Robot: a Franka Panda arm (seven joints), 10 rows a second.
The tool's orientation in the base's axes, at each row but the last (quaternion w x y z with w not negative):
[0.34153 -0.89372 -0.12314 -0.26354]
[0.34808 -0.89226 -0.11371 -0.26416]
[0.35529 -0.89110 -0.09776 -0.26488]
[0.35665 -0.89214 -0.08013 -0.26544]
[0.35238 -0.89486 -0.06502 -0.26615]
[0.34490 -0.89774 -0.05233 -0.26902]
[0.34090 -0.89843 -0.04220 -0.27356]
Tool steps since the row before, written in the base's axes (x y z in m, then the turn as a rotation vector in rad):
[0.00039 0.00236 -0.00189 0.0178 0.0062 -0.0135]
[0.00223 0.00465 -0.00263 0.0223 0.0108 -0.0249]
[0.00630 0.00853 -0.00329 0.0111 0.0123 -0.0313]
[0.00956 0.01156 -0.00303 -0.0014 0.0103 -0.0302]
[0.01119 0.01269 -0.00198 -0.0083 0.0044 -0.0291]
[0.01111 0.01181 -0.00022 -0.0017 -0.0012 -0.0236]
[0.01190 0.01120 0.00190 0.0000 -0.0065 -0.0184]
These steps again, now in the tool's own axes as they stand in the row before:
[-0.00063 -0.00055 0.00293 0.0075 0.0099 0.0196]
[0.00050 -0.00106 0.00567 0.0051 0.0147 0.0315]
[0.00339 -0.00202 0.01038 -0.0078 0.0133 0.0319]
[0.00595 -0.00349 0.01366 -0.0177 0.0099 0.0247]
[0.00757 -0.00485 0.01447 -0.0226 0.0116 0.0171]
[0.00824 -0.00570 0.01275 -0.0136 0.0144 0.0130]
[0.00983 -0.00656 0.01145 -0.0089 0.0158 0.0072]

